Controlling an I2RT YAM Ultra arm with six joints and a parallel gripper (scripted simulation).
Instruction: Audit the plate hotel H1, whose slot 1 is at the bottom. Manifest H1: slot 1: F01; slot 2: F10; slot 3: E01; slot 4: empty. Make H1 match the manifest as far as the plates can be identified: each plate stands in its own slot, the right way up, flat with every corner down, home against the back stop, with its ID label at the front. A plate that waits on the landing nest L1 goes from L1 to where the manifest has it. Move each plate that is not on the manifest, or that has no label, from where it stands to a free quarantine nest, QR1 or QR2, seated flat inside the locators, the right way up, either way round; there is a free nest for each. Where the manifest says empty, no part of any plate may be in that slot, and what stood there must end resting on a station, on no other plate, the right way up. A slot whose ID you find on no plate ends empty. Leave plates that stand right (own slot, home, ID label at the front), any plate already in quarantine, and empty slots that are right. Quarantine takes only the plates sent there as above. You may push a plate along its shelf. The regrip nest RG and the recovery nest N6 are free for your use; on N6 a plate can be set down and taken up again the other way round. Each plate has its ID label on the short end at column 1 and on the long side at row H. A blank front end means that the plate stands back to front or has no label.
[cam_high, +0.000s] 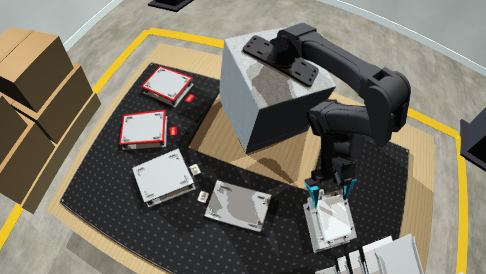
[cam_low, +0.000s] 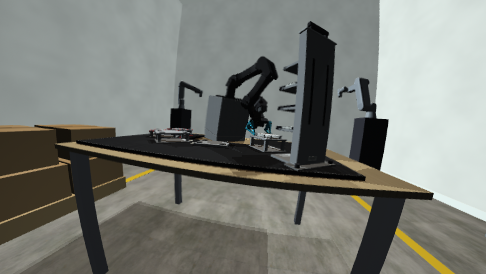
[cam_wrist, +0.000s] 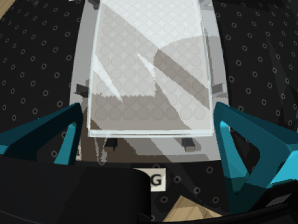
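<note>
My hand is 40 mm short of the white plate and 30 mm to the right of it. From my hand the other things lie so: grey regrip nest 40 mm ahead, 30 mm to the left, 10 mm below; H1 tag 190 mm to the left, 80 mm ahead, 70 mm below; RG tag 70 mm below, 40 mm to the right, 40 mm behind.
</note>
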